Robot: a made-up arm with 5 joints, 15 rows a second.
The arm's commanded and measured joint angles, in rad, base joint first. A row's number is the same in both.
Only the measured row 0 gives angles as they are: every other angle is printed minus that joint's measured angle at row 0.
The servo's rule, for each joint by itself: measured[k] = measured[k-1] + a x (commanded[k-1-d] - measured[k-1]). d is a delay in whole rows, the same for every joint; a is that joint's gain. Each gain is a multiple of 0.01, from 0.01 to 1. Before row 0 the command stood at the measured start. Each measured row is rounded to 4 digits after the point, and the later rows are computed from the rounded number. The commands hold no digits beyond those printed.
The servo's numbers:
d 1
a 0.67 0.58 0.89 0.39 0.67
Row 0, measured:
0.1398 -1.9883 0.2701 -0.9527 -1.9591
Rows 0 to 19, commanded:
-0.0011 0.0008 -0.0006 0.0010 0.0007
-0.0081 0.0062 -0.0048 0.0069 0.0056
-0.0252 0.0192 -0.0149 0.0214 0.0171
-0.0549 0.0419 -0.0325 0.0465 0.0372
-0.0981 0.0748 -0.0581 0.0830 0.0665
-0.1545 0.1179 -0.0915 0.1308 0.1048
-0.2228 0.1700 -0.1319 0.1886 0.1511
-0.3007 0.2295 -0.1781 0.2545 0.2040
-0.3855 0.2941 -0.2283 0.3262 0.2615
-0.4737 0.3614 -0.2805 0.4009 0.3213
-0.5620 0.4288 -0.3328 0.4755 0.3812
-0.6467 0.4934 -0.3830 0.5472 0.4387
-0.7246 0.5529 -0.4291 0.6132 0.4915
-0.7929 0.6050 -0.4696 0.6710 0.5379
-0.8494 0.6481 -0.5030 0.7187 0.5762
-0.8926 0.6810 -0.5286 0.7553 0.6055
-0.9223 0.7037 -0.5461 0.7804 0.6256
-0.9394 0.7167 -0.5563 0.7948 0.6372
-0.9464 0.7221 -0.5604 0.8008 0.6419
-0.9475 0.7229 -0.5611 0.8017 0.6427
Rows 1 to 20, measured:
0.0000 0.0000 0.0000 0.0000 0.0000
-0.0007 0.0005 -0.0005 0.0004 0.0005
-0.0057 0.0038 -0.0043 0.0029 0.0039
-0.0188 0.0127 -0.0137 0.0101 0.0127
-0.0430 0.0296 -0.0304 0.0243 0.0291
-0.0799 0.0558 -0.0551 0.0472 0.0542
-0.1299 0.0918 -0.0875 0.0798 0.0881
-0.1921 0.1372 -0.1270 0.1222 0.1303
-0.2649 0.1907 -0.1725 0.1738 0.1797
-0.3457 0.2507 -0.2222 0.2332 0.2345
-0.4315 0.3149 -0.2741 0.2986 0.2927
-0.5189 0.3810 -0.3263 0.3676 0.3520
-0.6045 0.4462 -0.3768 0.4376 0.4101
-0.6850 0.5081 -0.4233 0.5061 0.4646
-0.7573 0.5643 -0.4645 0.5704 0.5137
-0.8190 0.6129 -0.4988 0.6282 0.5556
-0.8683 0.6524 -0.5253 0.6778 0.5890
-0.9045 0.6822 -0.5438 0.7178 0.6135
-0.9279 0.7022 -0.5549 0.7478 0.6294
-0.9403 0.7137 -0.5598 0.7685 0.6378

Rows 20 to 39, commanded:
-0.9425 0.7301 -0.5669 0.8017 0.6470
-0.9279 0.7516 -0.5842 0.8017 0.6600
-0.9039 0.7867 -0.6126 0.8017 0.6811
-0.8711 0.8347 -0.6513 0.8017 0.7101
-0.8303 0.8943 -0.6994 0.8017 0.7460
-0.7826 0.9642 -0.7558 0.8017 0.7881
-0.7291 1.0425 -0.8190 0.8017 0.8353
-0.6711 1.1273 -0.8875 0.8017 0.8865
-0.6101 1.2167 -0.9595 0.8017 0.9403
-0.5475 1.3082 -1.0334 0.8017 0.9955
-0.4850 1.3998 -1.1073 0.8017 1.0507
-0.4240 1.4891 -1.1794 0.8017 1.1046
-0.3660 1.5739 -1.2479 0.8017 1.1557
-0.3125 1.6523 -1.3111 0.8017 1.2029
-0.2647 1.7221 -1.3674 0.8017 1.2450
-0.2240 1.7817 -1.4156 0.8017 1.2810
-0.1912 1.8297 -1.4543 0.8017 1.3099
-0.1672 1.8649 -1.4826 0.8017 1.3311
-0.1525 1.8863 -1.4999 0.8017 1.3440
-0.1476 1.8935 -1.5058 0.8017 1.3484
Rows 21 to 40, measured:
-0.9451 0.7190 -0.5610 0.7814 0.6411
-0.9434 0.7254 -0.5663 0.7893 0.6451
-0.9330 0.7406 -0.5822 0.7941 0.6551
-0.9135 0.7673 -0.6093 0.7971 0.6725
-0.8851 0.8064 -0.6467 0.7989 0.6977
-0.8484 0.8574 -0.6936 0.8000 0.7301
-0.8043 0.9193 -0.7490 0.8007 0.7690
-0.7539 0.9908 -0.8113 0.8011 0.8134
-0.6984 1.0700 -0.8791 0.8013 0.8624
-0.6392 1.1551 -0.9507 0.8015 0.9146
-0.5778 1.2439 -1.0243 0.8016 0.9688
-0.5156 1.3343 -1.0982 0.8016 1.0237
-0.4542 1.4241 -1.1705 0.8016 1.0779
-0.3951 1.5110 -1.2394 0.8016 1.1300
-0.3398 1.5930 -1.3032 0.8016 1.1788
-0.2895 1.6679 -1.3603 0.8016 1.2232
-0.2456 1.7339 -1.4095 0.8016 1.2619
-0.2092 1.7895 -1.4494 0.8016 1.2941
-0.1811 1.8332 -1.4789 0.8016 1.3189
-0.1619 1.8640 -1.4976 0.8016 1.3357

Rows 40 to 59, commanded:
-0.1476 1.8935 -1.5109 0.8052 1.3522
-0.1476 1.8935 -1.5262 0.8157 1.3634
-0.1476 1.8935 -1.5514 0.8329 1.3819
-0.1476 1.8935 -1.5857 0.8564 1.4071
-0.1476 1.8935 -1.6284 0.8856 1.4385
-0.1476 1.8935 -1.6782 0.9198 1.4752
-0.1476 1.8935 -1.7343 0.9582 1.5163
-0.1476 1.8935 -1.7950 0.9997 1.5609
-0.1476 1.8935 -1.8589 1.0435 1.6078
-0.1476 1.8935 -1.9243 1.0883 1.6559
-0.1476 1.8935 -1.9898 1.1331 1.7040
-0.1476 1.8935 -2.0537 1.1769 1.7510
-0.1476 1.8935 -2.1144 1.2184 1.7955
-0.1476 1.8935 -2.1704 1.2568 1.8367
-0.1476 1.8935 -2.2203 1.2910 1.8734
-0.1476 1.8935 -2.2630 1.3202 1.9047
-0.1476 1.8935 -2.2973 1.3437 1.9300
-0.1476 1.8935 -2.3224 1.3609 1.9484
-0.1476 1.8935 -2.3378 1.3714 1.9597
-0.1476 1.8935 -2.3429 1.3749 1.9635
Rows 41 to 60, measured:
-0.1523 1.8811 -1.5049 0.8016 1.3442
-0.1492 1.8883 -1.5102 0.8030 1.3496
-0.1481 1.8913 -1.5244 0.8080 1.3588
-0.1478 1.8926 -1.5484 0.8177 1.3743
-0.1477 1.8931 -1.5816 0.8328 1.3963
-0.1476 1.8933 -1.6233 0.8534 1.4246
-0.1476 1.8934 -1.6722 0.8793 1.4585
-0.1476 1.8935 -1.7275 0.9101 1.4972
-0.1476 1.8935 -1.7876 0.9450 1.5399
-0.1476 1.8935 -1.8511 0.9834 1.5854
-0.1476 1.8935 -1.9162 1.0243 1.6326
-0.1476 1.8935 -1.9817 1.0667 1.6804
-0.1476 1.8935 -2.0458 1.1097 1.7277
-0.1476 1.8935 -2.1069 1.1521 1.7731
-0.1476 1.8935 -2.1634 1.1929 1.8157
-0.1476 1.8935 -2.2140 1.2312 1.8544
-0.1476 1.8935 -2.2576 1.2659 1.8881
-0.1476 1.8935 -2.2929 1.2962 1.9162
-0.1476 1.8935 -2.3192 1.3214 1.9378
-0.1476 1.8935 -2.3358 1.3409 1.9525

